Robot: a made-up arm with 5 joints. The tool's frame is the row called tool.
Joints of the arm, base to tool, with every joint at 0 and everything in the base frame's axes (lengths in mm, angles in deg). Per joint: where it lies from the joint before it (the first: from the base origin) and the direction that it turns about. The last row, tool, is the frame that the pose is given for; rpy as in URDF.
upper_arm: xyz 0 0 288.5 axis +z
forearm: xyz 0 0 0 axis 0 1 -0.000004
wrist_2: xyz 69.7 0 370.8 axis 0 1 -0.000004
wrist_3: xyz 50.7 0 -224.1 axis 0 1 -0.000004
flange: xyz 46.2 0 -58.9 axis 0 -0.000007 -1
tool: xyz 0 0 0 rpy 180 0 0
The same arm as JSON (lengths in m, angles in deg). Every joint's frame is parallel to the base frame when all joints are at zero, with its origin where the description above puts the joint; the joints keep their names.
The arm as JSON. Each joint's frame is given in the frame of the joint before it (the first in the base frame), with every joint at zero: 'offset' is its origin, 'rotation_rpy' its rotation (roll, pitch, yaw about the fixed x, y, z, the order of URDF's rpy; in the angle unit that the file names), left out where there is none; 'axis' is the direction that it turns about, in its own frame. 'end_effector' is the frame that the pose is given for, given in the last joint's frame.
{"length_unit": "m", "angle_unit": "deg", "chain": [
  {"id": "upper_arm", "offset": [0.0, 0.0, 0.2885], "axis": "+z"},
  {"id": "forearm", "offset": [0.0, 0.0, 0.0], "axis": "+y"},
  {"id": "wrist_2", "offset": [0.0697, 0.0, 0.3708], "axis": "+y"},
  {"id": "wrist_3", "offset": [0.0507, 0.0, -0.2241], "axis": "+y"},
  {"id": "flange", "offset": [0.0462, 0.0, -0.0589], "axis": "-z"}
], "end_effector": {"offset": [0.0, 0.0, 0.0], "rotation_rpy": [180.0, 0.0, 0.0]}}

